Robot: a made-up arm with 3 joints. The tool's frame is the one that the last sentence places.
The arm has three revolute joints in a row. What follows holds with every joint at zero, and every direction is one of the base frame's.
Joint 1 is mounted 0.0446 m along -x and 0.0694 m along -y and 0.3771 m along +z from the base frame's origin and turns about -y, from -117.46 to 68.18 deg.
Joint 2 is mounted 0.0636 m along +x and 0.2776 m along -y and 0.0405 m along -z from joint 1 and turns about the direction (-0.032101, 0.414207, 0.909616), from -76.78 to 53.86 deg.
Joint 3 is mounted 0.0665 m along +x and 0.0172 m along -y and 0.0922 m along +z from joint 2 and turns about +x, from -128.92 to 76.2 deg.
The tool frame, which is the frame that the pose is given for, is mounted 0.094 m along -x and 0.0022 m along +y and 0.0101 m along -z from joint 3; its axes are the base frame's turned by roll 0.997, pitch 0.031 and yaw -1.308 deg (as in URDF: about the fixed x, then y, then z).
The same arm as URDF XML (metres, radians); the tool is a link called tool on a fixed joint. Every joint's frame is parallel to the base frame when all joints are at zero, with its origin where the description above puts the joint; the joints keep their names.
<robot name="arm">
  <link name="base"/>
  <link name="link1"/>
  <link name="link2"/>
  <link name="link3"/>
  <link name="tool"/>
  <joint name="joint 1" type="revolute">
    <parent link="base"/>
    <child link="link1"/>
    <origin xyz="-0.0446 -0.0694 0.3771" rpy="0 0 0"/>
    <axis xyz="0 -1 0"/>
    <limit lower="-2.0501" upper="1.19"/>
  </joint>
  <joint name="joint 2" type="revolute">
    <parent link="link1"/>
    <child link="link2"/>
    <origin xyz="0.0636 -0.2776 -0.0405" rpy="0 0 0"/>
    <axis xyz="-0.032101 0.414207 0.909616"/>
    <limit lower="-1.3401" upper="0.94"/>
  </joint>
  <joint name="joint 3" type="revolute">
    <parent link="link2"/>
    <child link="link3"/>
    <origin xyz="0.0665 -0.0172 0.0922" rpy="0 0 0"/>
    <axis xyz="1 0 0"/>
    <limit lower="-2.2501" upper="1.3299"/>
  </joint>
  <joint name="tool_joint" type="fixed">
    <parent link="link3"/>
    <child link="tool"/>
    <origin xyz="-0.094 0.0022 -0.0101" rpy="0.0174 0.0005 -0.0228"/>
  </joint>
</robot>

